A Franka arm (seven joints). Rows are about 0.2 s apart.
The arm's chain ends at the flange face. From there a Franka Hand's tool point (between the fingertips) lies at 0.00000 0.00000 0.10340 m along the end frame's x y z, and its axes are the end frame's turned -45 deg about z.
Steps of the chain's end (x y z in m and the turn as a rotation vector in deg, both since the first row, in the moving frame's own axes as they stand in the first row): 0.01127 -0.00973 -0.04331 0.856 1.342 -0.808; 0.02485 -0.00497 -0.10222 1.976 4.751 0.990; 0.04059 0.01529 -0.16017 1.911 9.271 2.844; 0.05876 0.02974 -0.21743 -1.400 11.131 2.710; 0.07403 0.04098 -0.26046 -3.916 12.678 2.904
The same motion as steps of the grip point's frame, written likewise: 0.01766 0.00169 -0.04335 -0.344 1.554 -0.808; 0.02963 0.01767 -0.10264 -1.962 4.757 0.990; 0.03186 0.04921 -0.16158 -5.204 7.907 2.844; 0.03248 0.07875 -0.21941 -8.861 6.881 2.710; 0.03391 0.10258 -0.26322 -11.734 6.196 2.904
